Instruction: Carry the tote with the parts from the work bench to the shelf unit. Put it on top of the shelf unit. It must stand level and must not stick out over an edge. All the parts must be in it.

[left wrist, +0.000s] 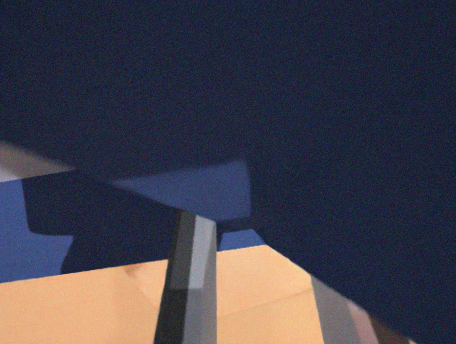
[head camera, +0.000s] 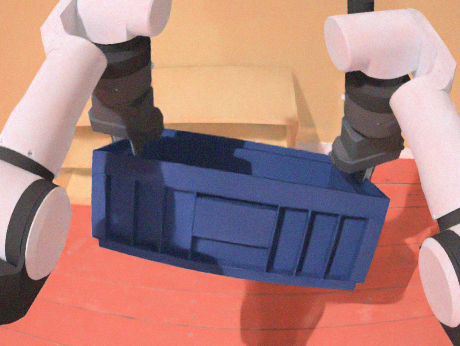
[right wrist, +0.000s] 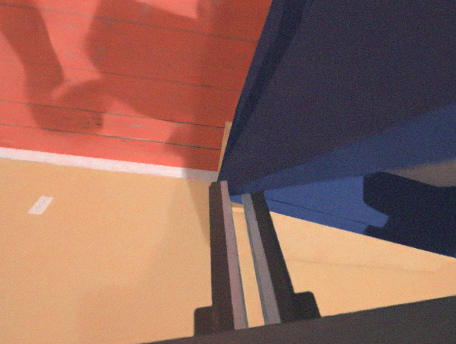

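The blue tote (head camera: 235, 215) (left wrist: 320, 100) (right wrist: 350, 75) hangs in front of the shelf unit (head camera: 225, 95), tilted so that its right end is lower in the head view. My left gripper (head camera: 125, 145) (left wrist: 256, 202) is shut on the tote's left end wall. My right gripper (head camera: 364, 176) (right wrist: 234, 191) is shut on the tote's right end wall at a corner. The tote's near wall and deep shadow hide its floor, and the parts do not show. The tote covers the lower front of the shelf unit in the head view.
A lower light-wood piece (head camera: 75, 160) shows at the left behind the tote. The tan wall (head camera: 320, 60) (right wrist: 100, 260) rises behind the shelf unit. The red plank floor (head camera: 165, 300) (right wrist: 150, 65) lies below the tote and carries shadows of the arms and tote.
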